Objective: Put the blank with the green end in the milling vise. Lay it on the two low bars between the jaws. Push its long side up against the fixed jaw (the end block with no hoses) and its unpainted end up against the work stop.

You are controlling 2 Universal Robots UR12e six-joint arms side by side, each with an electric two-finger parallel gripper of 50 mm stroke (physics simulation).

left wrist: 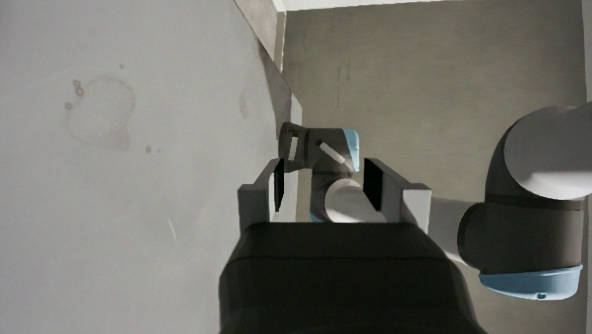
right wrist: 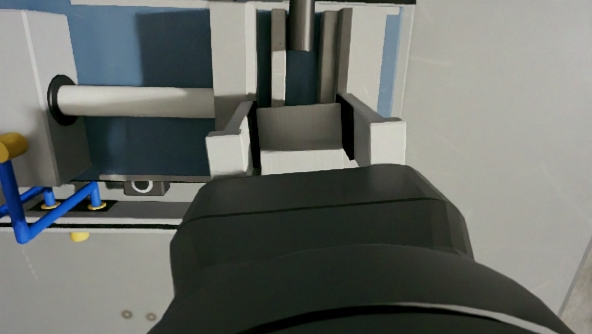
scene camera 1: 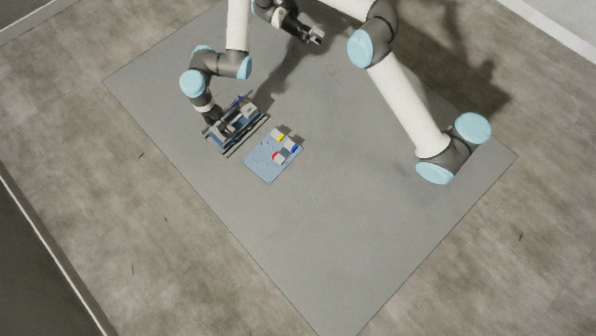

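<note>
My right gripper [right wrist: 297, 120] [scene camera 1: 225, 130] is shut on a grey block, the blank [right wrist: 301, 127], at the milling vise [scene camera 1: 248, 109]. Its unpainted end faces the round work stop [right wrist: 302, 30], with a gap between them. Its green end is hidden. The two low bars [right wrist: 278, 60] [right wrist: 327, 55] run up to the blank; contact is hard to tell. The fixed jaw [right wrist: 367, 55] is on the right, the moving jaw [right wrist: 230, 55] on the left. My left gripper [left wrist: 323, 175] [scene camera 1: 317, 37] is open and empty, far from the vise.
A light blue tray [scene camera 1: 257, 173] beside the vise holds a yellow-ended blank [scene camera 1: 277, 135], a blue-ended blank [scene camera 1: 291, 145] and a red-ended blank [scene camera 1: 280, 158]. In the right wrist view, a thick rod [right wrist: 135, 101] joins the moving jaw to a block [right wrist: 35, 75], with blue hoses [right wrist: 62, 212] below.
</note>
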